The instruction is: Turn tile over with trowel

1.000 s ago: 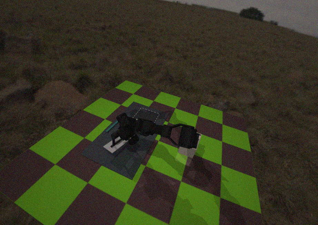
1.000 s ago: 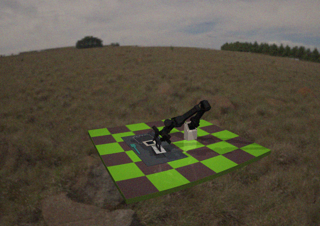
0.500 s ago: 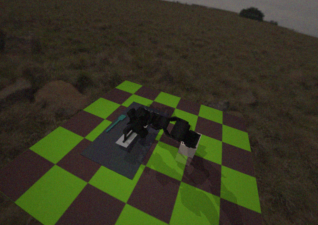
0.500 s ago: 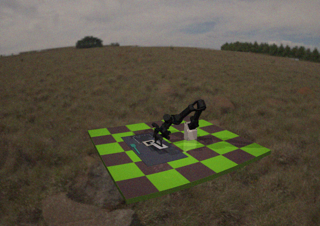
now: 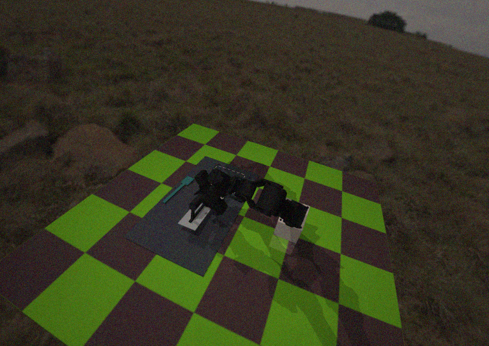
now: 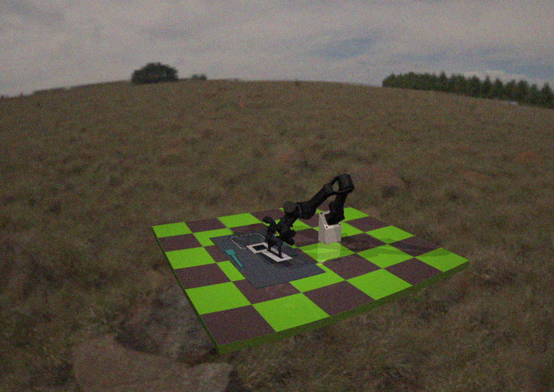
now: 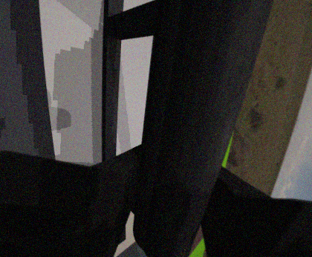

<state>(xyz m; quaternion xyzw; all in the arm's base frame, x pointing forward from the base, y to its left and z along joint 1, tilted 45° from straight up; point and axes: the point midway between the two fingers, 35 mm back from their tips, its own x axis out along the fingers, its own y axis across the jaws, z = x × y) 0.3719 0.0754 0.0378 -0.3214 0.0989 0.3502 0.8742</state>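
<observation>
My gripper tip is now 70 mm to the left of the dark grey mat and 100 mm above it. From my gripper tip the other things lie so: teal trowel: 140 mm ahead, 90 mm to the right, 70 mm below; pale tile: 20 mm behind, 140 mm to the right, 70 mm below; dark-handled trowel: 30 mm behind, 10 mm below.
</observation>
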